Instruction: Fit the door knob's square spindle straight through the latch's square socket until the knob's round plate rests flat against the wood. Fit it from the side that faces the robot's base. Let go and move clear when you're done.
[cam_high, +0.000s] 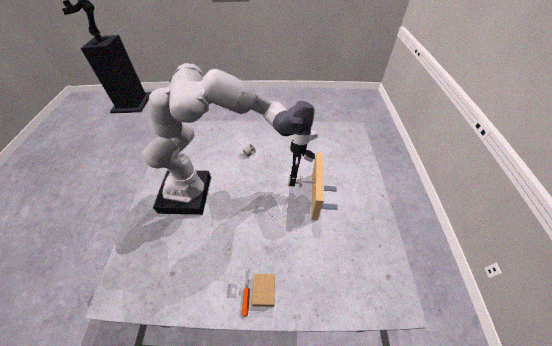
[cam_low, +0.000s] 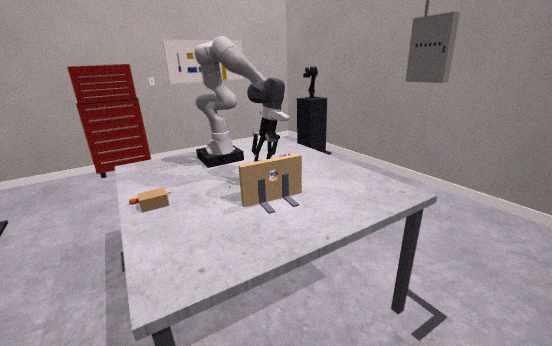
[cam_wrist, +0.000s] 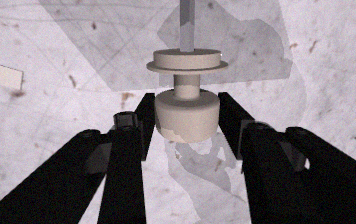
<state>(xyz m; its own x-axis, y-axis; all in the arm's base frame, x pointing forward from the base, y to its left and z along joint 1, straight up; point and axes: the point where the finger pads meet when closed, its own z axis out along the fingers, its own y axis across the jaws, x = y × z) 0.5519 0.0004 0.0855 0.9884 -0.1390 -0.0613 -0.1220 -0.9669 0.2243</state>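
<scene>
My gripper is now 130 mm short of the latch socket, 20 mm to the left of it and 20 mm above it. Round my hand: wooden block (510 mm to the right, 150 mm behind, 120 mm below); upright wooden panel (130 mm ahead, 40 mm below, 20 mm to the right); pale chip (200 mm to the left, 150 mm below, 40 mm ahead).
</scene>
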